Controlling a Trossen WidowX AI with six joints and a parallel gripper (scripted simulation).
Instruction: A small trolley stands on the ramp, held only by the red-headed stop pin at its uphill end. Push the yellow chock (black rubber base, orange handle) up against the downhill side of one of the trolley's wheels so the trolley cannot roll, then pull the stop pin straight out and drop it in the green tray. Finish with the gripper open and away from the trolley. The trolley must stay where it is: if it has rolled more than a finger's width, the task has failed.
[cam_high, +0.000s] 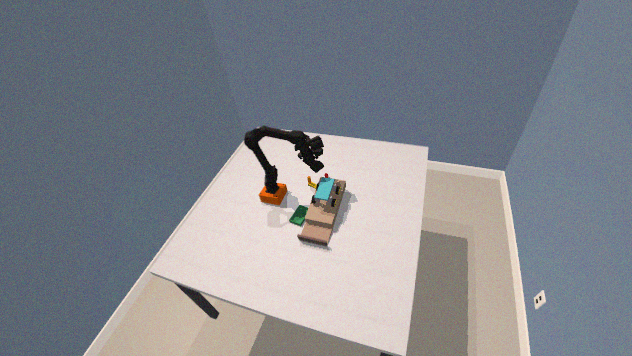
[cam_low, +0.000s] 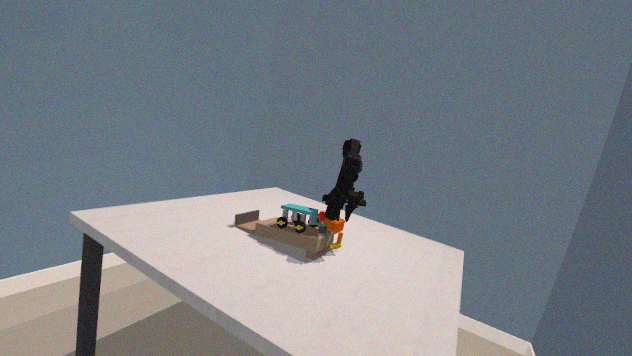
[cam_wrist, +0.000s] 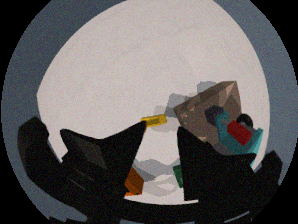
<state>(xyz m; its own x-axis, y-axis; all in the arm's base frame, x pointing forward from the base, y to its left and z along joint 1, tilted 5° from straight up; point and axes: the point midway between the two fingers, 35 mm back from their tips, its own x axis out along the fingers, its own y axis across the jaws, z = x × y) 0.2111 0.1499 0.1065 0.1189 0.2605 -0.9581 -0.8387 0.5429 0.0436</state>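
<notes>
My gripper tip is 11 cm above the yellow chock, 2 cm to the left of it and 2 cm past it. The rest, counted from my gripper tip: ramp 14 cm to the right, 12 cm ahead, 8 cm below; then red-headed stop pin 9 cm ahead, 4 cm to the right; then teal trolley 14 cm to the right, 12 cm ahead, 2 cm below.
</notes>
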